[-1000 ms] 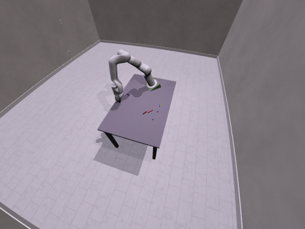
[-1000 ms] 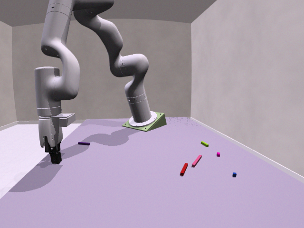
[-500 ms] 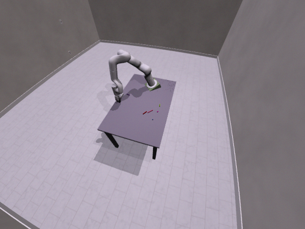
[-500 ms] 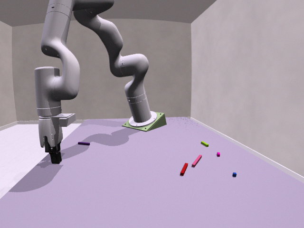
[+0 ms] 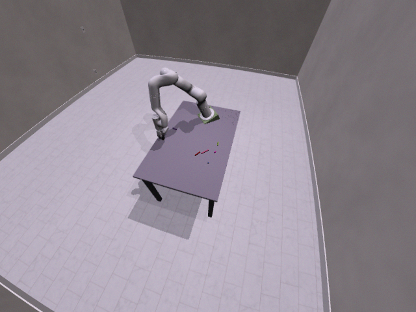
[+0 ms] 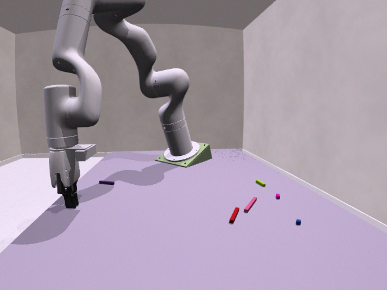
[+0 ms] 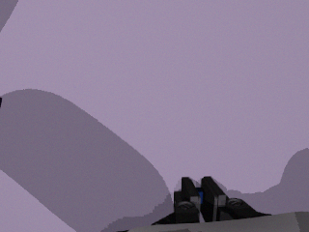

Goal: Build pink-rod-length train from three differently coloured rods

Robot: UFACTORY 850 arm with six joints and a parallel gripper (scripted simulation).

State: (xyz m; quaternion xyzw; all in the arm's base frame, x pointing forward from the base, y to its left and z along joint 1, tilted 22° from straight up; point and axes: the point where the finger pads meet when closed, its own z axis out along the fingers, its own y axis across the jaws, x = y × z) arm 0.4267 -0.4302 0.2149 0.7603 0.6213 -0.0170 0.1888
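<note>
Right now the magenta rod is 14 cm ahead of my hand, 60 cm to the left of it and 2 cm below it. The rest, counted from my hand: purple rod 18 cm behind, 10 cm to the left, 2 cm below; pink rod 15 cm ahead, 49 cm to the left, 2 cm below; red rod 18 cm ahead, 42 cm to the left, 2 cm below.
</note>
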